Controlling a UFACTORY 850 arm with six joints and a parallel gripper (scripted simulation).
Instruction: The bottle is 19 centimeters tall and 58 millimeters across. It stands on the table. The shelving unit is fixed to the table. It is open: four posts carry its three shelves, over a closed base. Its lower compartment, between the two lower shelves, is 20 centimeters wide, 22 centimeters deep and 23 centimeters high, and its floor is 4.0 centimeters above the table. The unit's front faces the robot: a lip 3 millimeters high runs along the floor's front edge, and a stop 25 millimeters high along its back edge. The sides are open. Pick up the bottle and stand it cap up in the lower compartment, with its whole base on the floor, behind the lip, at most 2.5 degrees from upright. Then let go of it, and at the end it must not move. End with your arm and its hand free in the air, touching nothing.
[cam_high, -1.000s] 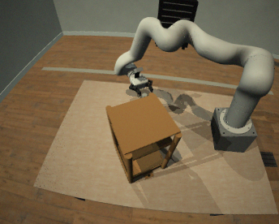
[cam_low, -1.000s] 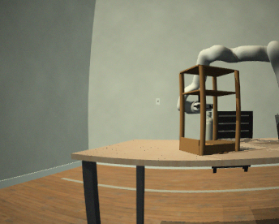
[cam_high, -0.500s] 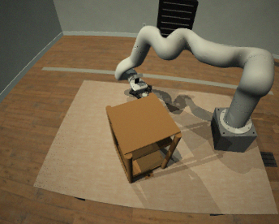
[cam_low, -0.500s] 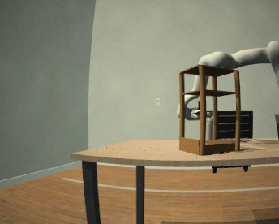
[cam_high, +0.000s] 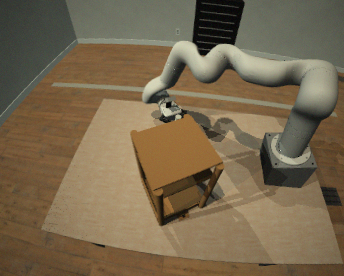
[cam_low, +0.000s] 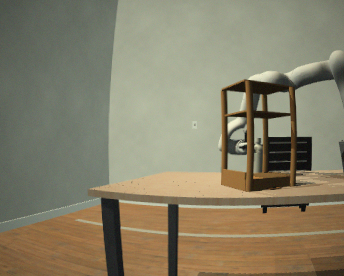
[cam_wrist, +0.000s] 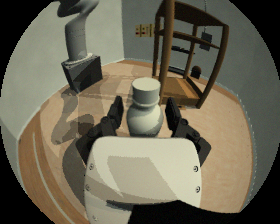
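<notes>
Now: the grey bottle 20 mm below my hand. The rest, counted from my hand: wooden shelving unit: 320 mm to the left, 40 mm above.
</notes>
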